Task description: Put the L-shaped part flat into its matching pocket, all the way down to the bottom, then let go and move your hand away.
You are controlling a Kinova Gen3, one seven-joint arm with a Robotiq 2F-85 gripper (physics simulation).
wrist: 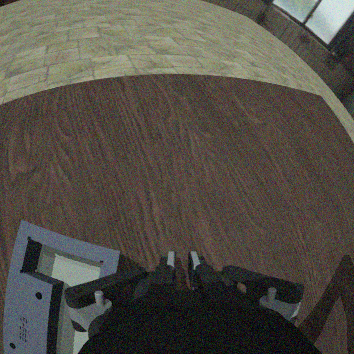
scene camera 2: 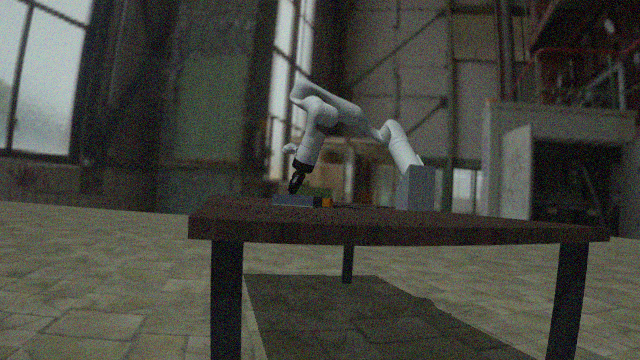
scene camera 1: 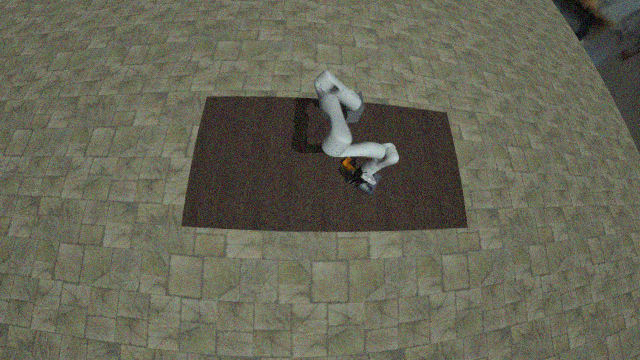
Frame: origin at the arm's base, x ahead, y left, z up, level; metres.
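Seen in the pictures: gripper, fingertip midpoint: (wrist: 181,260) (scene camera 1: 349,182); arm's base at its link origin: (scene camera 2: 415,177) (scene camera 1: 354,104).
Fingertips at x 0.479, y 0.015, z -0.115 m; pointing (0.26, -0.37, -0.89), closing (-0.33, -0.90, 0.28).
Pixels of each thing's top centre, then the offset from my fingertips to it. Level surfaces: height alone.
- orange L-shaped part at its top centre: (scene camera 2: 318,197) (scene camera 1: 351,165) dx -0.103, dy +0.006, dz +0.016 m
- blue-grey block at its top centre: (wrist: 50,317) (scene camera 2: 297,195) (scene camera 1: 370,181) dx -0.017, dy +0.124, dz +0.023 m
- brown table at its surface level: dz -0.014 m
The orange L-shaped part (scene camera 1: 348,163) (scene camera 2: 326,202) lies on the table beside the block, on the arm-base side. It is partly hidden in both scene views, and its shape is hard to make out in the wrist view. The blue-grey block (scene camera 2: 292,200) (wrist: 30,295) lies flat on the table, and the visible part of its pocket (wrist: 80,270) shows a pale floor with no part in it. My gripper (scene camera 2: 292,191) (wrist: 181,260) is nearly shut, with a narrow gap and no part between its fingertips. It tilts low near the block, apart from the orange part.
The brown table (scene camera 1: 250,165) (scene camera 2: 450,227) (wrist: 165,160) carries the block, the part and the arm. The grey arm base (scene camera 2: 416,187) stands beyond the orange part. Dark shadows fall on the table near the arm. The far table edge shows in the wrist view.
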